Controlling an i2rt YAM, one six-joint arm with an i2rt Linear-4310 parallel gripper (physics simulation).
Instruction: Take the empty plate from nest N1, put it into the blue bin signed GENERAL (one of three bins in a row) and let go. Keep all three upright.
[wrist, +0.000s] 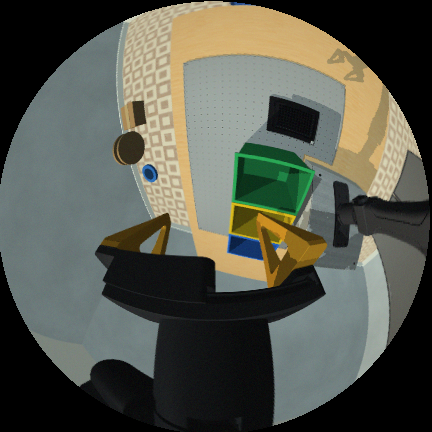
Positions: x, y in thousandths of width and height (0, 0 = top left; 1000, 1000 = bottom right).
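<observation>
My gripper (494, 503) is here in the scene. I can see a black plate (663, 270) and a green bin (612, 409) as well, and I also see a yellow bin (564, 503). There is a blue bin (554, 568) too.
</observation>
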